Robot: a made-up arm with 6 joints.
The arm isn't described. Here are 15 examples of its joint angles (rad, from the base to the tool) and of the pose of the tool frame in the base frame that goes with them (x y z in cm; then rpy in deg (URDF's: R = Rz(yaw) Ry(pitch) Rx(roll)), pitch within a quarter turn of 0, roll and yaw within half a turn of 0).
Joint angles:
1: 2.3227 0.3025 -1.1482 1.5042 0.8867 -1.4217
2: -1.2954 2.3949 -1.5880 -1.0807 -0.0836 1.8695
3: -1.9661 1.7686 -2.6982 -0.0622 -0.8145 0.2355
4: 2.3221 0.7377 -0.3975 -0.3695 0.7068 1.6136
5: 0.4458 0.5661 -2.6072 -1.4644 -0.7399 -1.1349
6: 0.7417 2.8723 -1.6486 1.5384 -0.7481 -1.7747
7: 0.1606 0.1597 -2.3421 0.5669 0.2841 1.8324
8: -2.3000 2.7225 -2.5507 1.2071 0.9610 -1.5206
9: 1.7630 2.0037 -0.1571 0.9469 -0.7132 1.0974
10: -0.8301 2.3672 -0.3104 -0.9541 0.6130 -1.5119
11: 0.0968 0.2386 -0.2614 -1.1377 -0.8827 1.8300
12: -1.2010 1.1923 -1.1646 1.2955 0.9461 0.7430
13: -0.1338 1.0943 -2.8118 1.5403 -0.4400 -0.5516
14: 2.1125 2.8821 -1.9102 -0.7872 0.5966 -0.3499
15: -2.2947 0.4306 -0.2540 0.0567 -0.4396 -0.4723
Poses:
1: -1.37 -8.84 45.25 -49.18 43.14 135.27
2: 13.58 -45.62 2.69 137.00 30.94 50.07
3: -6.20 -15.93 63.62 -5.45 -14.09 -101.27
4: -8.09 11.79 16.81 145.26 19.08 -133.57
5: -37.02 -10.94 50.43 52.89 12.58 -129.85
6: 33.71 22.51 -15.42 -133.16 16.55 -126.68
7: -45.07 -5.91 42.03 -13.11 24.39 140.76
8: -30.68 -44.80 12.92 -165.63 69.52 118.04
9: 2.26 13.62 -2.48 152.23 23.00 161.34
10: 1.26 -7.71 -5.77 130.50 15.91 -87.44
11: 6.31 7.01 26.56 45.96 55.68 106.59
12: 15.40 -20.08 35.06 102.34 -29.83 67.57
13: -18.58 -1.39 64.16 1.51 -28.67 51.61
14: -19.63 39.65 -13.99 -155.86 -12.40 -4.73
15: -8.59 -9.39 25.37 -47.71 59.41 175.12
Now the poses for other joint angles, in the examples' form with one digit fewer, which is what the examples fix.
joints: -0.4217 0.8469 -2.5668 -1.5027 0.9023 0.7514
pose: -23.5 2.7 59.0 48.1 23.0 -50.3
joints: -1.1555 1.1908 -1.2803 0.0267 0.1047 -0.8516
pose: 11.0 -25.0 40.3 -84.4 42.6 -152.2
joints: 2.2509 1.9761 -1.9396 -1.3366 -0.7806 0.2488
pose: -32.5 30.3 35.5 -77.7 21.4 87.8
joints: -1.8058 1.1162 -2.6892 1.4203 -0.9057 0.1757
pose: -3.7 15.0 62.8 -20.5 -49.8 0.0
